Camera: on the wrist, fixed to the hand. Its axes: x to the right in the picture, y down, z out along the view.
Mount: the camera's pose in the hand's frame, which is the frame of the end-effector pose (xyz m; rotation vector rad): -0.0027 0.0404 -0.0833 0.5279 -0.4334 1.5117
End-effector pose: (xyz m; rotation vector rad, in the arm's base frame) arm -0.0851 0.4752 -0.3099 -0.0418 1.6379 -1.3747
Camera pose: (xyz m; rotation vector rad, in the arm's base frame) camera -0.1181 0.5531 -0.3476 0.9397 0.5082 -0.4484
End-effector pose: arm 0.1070 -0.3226 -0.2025 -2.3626 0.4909 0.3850
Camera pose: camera 0.0983 -0.4064 -0.1641 -0.9645 1.8045 1.1756
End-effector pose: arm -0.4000 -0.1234 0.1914 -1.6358 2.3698 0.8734
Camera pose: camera -0.4174 -0.1553 0.2766 0.6781 2.7635 0.4657
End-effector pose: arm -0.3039 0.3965 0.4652 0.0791 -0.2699 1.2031
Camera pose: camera -0.3286 0.4256 0.3808 0.6941 -0.3906 2.7511
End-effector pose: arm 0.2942 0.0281 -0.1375 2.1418 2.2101 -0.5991
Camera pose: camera 0.3547 0.0480 -0.0703 2.6482 -0.0841 -1.2491
